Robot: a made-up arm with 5 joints. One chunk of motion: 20 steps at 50 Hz.
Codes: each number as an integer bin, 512 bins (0 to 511) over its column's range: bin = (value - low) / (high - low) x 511, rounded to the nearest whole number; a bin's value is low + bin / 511 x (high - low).
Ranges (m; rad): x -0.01..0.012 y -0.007..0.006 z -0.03..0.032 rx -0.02..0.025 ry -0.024..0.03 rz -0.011..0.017
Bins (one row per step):
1: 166 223 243 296 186 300
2: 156 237 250 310 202 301
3: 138 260 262 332 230 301
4: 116 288 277 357 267 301
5: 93 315 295 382 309 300
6: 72 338 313 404 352 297
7: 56 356 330 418 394 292
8: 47 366 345 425 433 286
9: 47 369 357 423 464 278
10: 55 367 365 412 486 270
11: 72 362 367 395 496 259
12: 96 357 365 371 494 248
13: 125 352 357 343 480 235
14: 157 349 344 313 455 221
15: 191 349 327 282 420 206
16: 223 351 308 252 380 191
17: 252 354 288 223 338 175
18: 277 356 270 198 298 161
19: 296 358 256 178 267 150
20: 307 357 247 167 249 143
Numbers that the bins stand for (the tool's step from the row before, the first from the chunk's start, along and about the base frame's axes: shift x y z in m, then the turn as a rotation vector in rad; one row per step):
1: -0.00285 -0.00133 -0.00052 0.00607 -0.00434 0.00544
2: -0.00328 -0.00097 0.00033 0.00730 -0.00265 0.00549
3: -0.00406 -0.00039 0.00179 0.00924 0.00031 0.00549
4: -0.00501 0.00033 0.00361 0.01144 0.00422 0.00549
5: -0.00600 0.00101 0.00579 0.01364 0.00865 0.00544
6: -0.00690 0.00160 0.00798 0.01558 0.01320 0.00527
7: -0.00759 0.00206 0.01004 0.01681 0.01764 0.00500
8: -0.00798 0.00231 0.01186 0.01743 0.02176 0.00467
9: -0.00798 0.00239 0.01332 0.01725 0.02503 0.00423
10: -0.00763 0.00234 0.01429 0.01628 0.02736 0.00379
11: -0.00690 0.00221 0.01453 0.01478 0.02841 0.00319
12: -0.00587 0.00208 0.01429 0.01267 0.02820 0.00259
13: -0.00462 0.00195 0.01332 0.01021 0.02672 0.00188
14: -0.00324 0.00188 0.01174 0.00756 0.02408 0.00111
15: -0.00178 0.00188 0.00968 0.00483 0.02038 0.00029
16: -0.00040 0.00193 0.00737 0.00219 0.01616 -0.00053
17: 0.00085 0.00201 0.00494 -0.00036 0.01172 -0.00141
18: 0.00193 0.00206 0.00276 -0.00256 0.00749 -0.00218
19: 0.00274 0.00211 0.00106 -0.00432 0.00422 -0.00278
20: 0.00322 0.00208 -0.00003 -0.00529 0.00231 -0.00316

